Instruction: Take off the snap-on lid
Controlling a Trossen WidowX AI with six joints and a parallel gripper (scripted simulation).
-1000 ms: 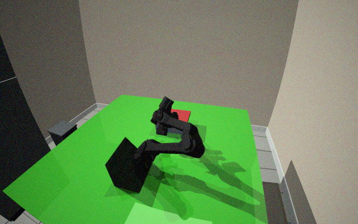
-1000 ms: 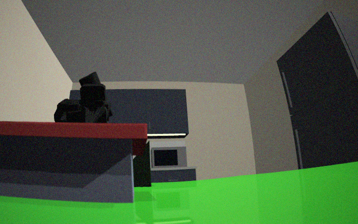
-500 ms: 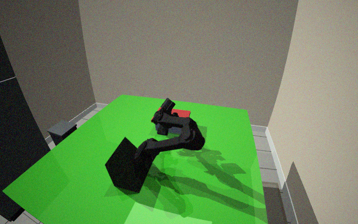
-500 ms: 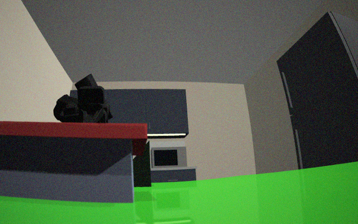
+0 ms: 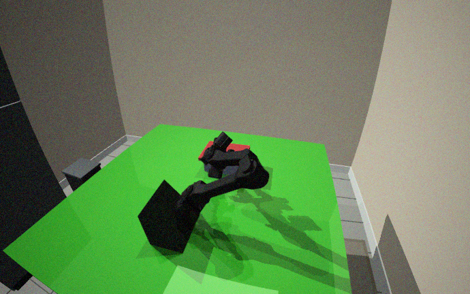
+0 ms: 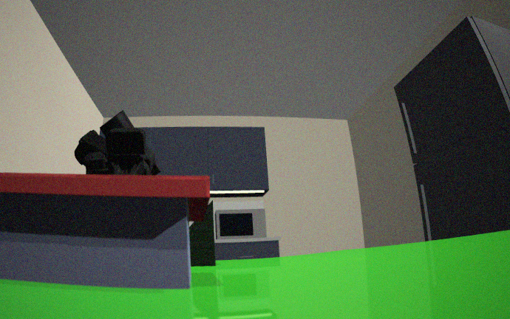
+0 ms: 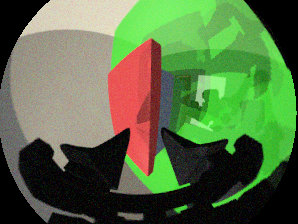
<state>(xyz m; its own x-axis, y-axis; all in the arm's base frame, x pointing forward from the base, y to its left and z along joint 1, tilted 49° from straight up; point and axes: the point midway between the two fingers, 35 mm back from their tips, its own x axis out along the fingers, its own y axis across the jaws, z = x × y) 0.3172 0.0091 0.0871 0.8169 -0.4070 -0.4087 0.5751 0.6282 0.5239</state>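
My gripper tip is now 80 mm short of the red lid and 10 mm to the right of it. The rest, counted from my gripper tip: blue-grey storage box: 80 mm ahead, 40 mm below, 10 mm to the left.
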